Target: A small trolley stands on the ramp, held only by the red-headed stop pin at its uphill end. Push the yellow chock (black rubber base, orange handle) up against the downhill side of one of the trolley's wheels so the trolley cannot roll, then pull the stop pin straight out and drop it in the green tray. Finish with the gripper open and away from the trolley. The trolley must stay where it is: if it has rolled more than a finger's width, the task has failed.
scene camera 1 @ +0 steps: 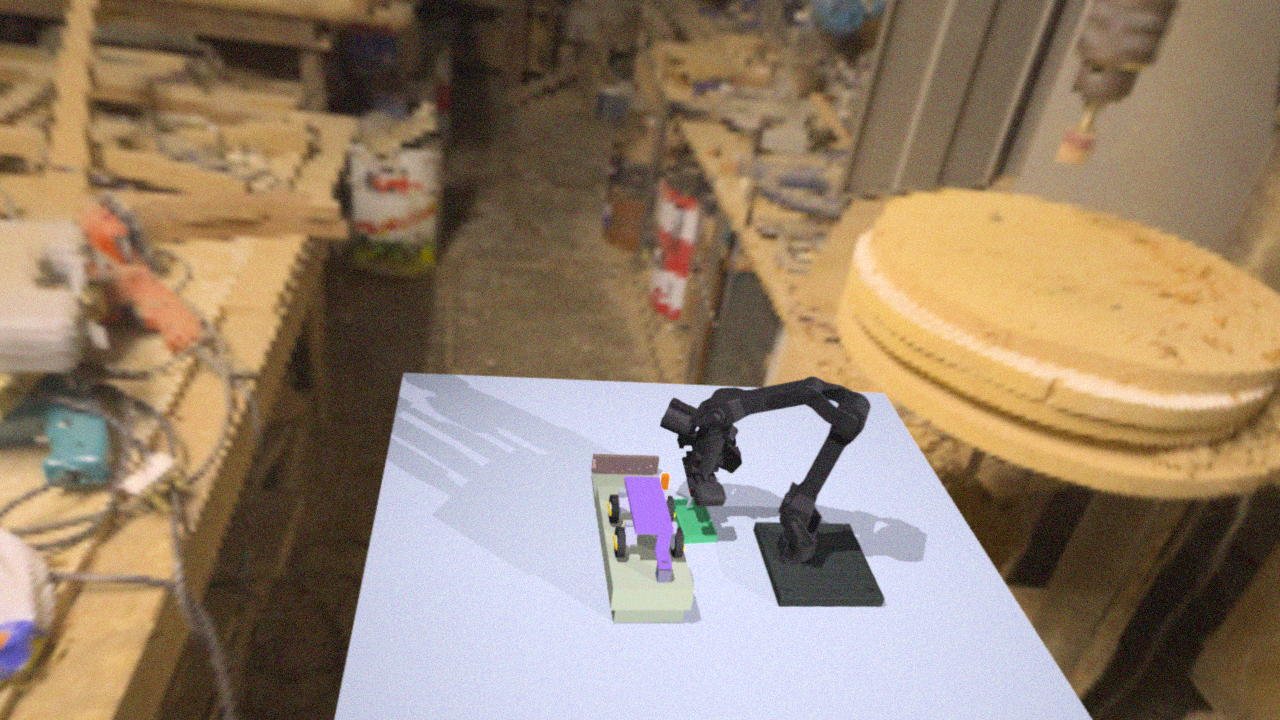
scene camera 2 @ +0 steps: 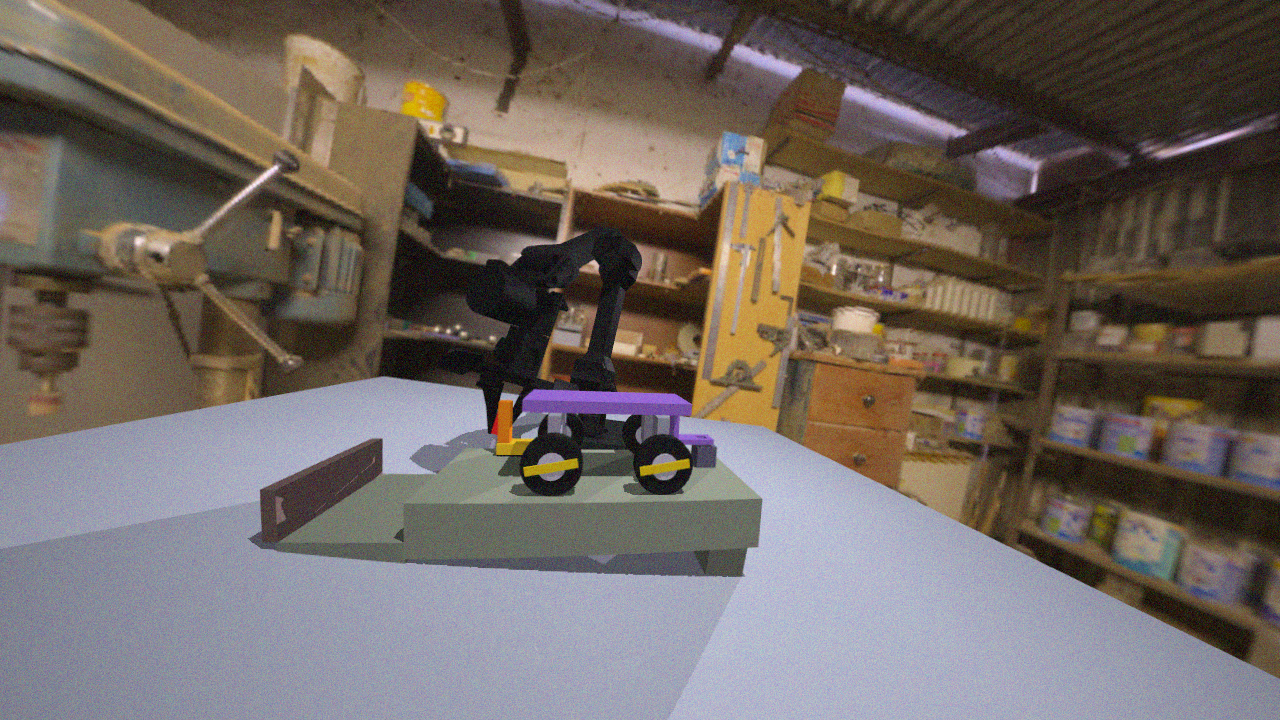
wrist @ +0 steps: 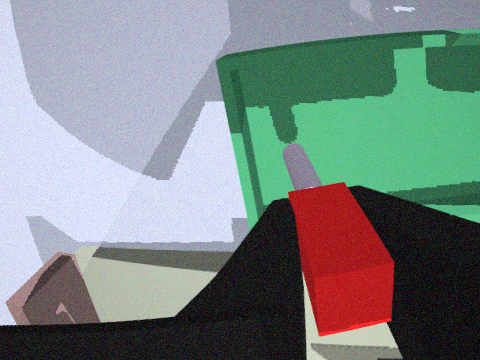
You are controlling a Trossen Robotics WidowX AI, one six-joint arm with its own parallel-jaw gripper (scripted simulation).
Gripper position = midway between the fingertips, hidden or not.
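Observation:
Gripper [scene camera 2: 496,434], [scene camera 1: 692,493], [wrist: 317,209] carries a red-headed stop pin [wrist: 349,274]. Also visible: a green tray [scene camera 1: 693,520], [wrist: 394,121]; a brown end board [scene camera 2: 286,505], [scene camera 1: 601,463], [wrist: 56,294]; a grey-green ramp [scene camera 2: 477,506]. A purple trolley [scene camera 1: 652,510] is in the scene too; in the wrist view the trolley is out of frame.

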